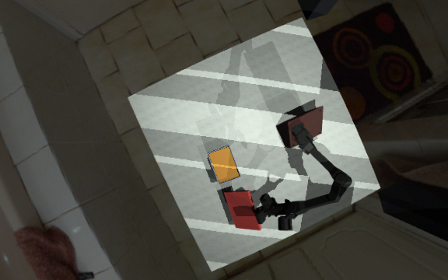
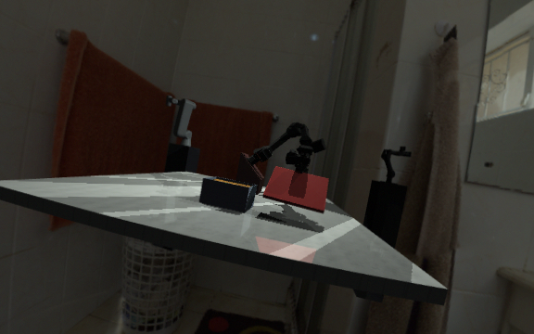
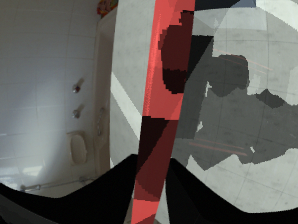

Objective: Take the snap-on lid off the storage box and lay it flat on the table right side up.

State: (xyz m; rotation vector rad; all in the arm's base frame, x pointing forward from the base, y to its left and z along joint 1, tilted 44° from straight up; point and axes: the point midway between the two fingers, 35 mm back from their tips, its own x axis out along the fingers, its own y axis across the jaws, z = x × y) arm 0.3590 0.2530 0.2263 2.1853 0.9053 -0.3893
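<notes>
My gripper tip is now 60 mm short of the red lid, 50 mm above it and 10 mm to the left of it. From my gripper tip the other things lie so: grey-blue storage box (290 mm to the right, 140 mm below, 70 mm ahead).
</notes>
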